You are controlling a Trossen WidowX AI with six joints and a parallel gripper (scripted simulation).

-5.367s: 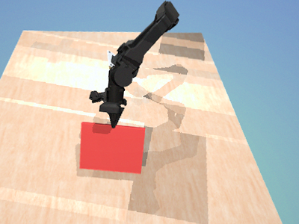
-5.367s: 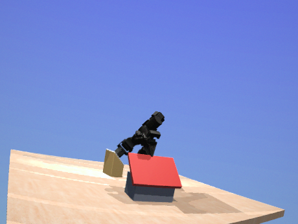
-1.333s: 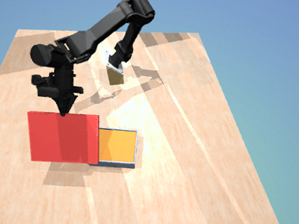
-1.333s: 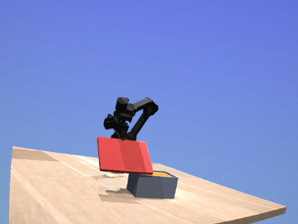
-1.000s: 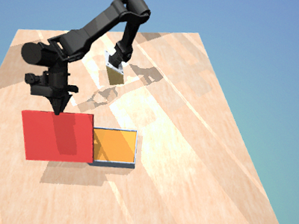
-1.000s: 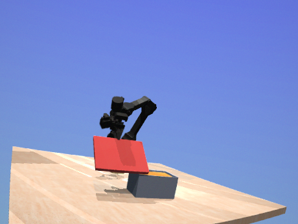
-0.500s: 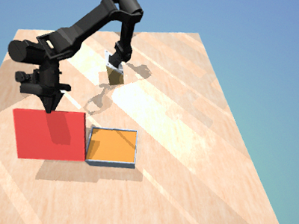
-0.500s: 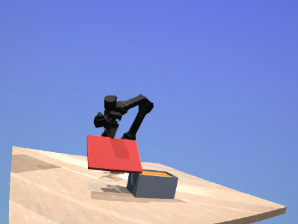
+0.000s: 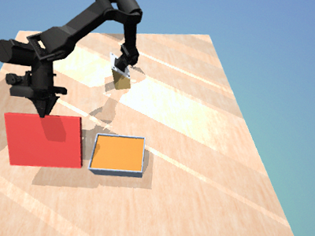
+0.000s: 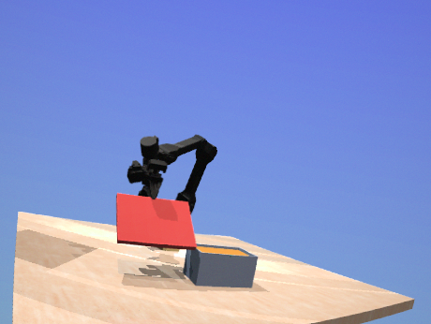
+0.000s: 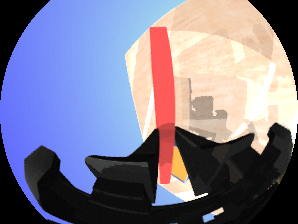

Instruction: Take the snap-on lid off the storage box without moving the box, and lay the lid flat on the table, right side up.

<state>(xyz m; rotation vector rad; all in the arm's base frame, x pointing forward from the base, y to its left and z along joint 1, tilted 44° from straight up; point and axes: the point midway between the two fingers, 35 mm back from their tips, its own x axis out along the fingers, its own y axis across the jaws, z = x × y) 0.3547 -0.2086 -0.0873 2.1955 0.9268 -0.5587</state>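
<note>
My gripper tip is 6 cm short of the red lid and 5 cm above it. From my gripper tip the other things lie so: blue-grey box: 9 cm ahead, 23 cm to the left, 18 cm below.
</note>
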